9 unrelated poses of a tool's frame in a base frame.
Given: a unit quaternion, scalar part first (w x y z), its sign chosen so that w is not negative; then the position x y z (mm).
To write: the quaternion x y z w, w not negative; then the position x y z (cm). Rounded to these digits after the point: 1 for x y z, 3 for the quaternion.
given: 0.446, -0.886, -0.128, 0.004, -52, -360, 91
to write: -0.886, -0.128, 0.004, 0.446, -5.2, -36.0, 9.1
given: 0.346, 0.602, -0.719, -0.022, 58, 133, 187
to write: 0.602, -0.719, -0.022, 0.346, 5.8, 13.3, 18.7
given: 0.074, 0.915, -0.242, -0.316, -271, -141, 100
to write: 0.915, -0.242, -0.316, 0.074, -27.1, -14.1, 10.0
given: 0.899, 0.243, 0.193, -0.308, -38, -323, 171
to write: 0.243, 0.193, -0.308, 0.899, -3.8, -32.3, 17.1
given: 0.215, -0.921, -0.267, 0.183, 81, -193, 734
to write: -0.921, -0.267, 0.183, 0.215, 8.1, -19.3, 73.4
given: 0.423, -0.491, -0.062, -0.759, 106, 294, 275
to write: -0.491, -0.062, -0.759, 0.423, 10.6, 29.4, 27.5
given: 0.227, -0.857, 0.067, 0.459, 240, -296, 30
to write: -0.857, 0.067, 0.459, 0.227, 24.0, -29.6, 3.0
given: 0.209, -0.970, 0.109, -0.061, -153, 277, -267
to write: -0.970, 0.109, -0.061, 0.209, -15.3, 27.7, -26.7
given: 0.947, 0.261, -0.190, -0.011, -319, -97, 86
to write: 0.261, -0.190, -0.011, 0.947, -31.9, -9.7, 8.6
